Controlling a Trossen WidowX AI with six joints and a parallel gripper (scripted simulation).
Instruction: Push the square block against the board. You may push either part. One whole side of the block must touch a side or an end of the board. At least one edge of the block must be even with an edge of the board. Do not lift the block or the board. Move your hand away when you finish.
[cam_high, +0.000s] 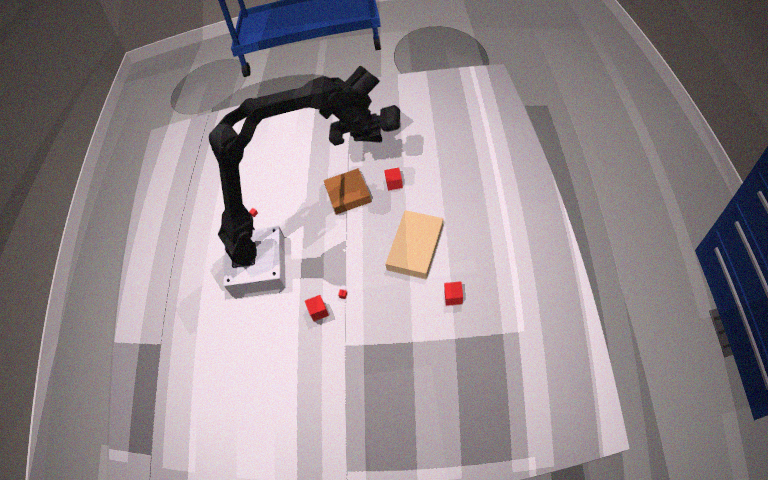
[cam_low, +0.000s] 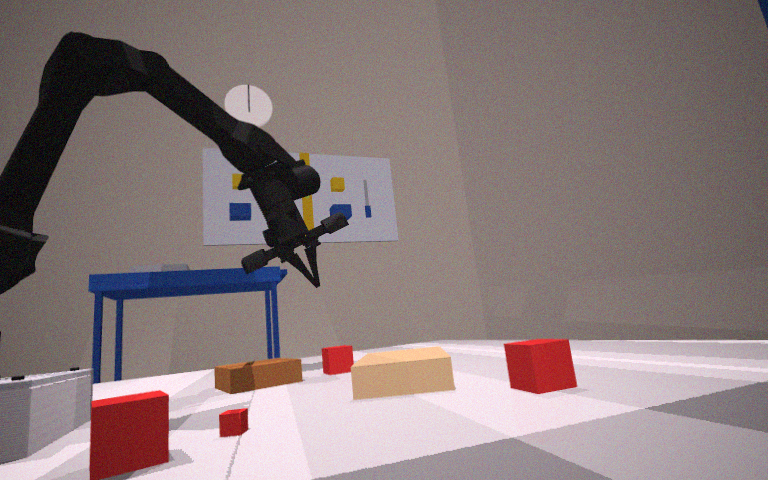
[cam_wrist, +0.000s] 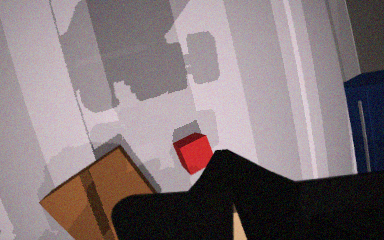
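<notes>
My gripper tip is now 13 cm above the square block, 11 cm past it and 5 cm to the left of it. From my gripper tip the other things lie so: tan board 24 cm to the right, 13 cm below, 5 cm ahead.
</notes>
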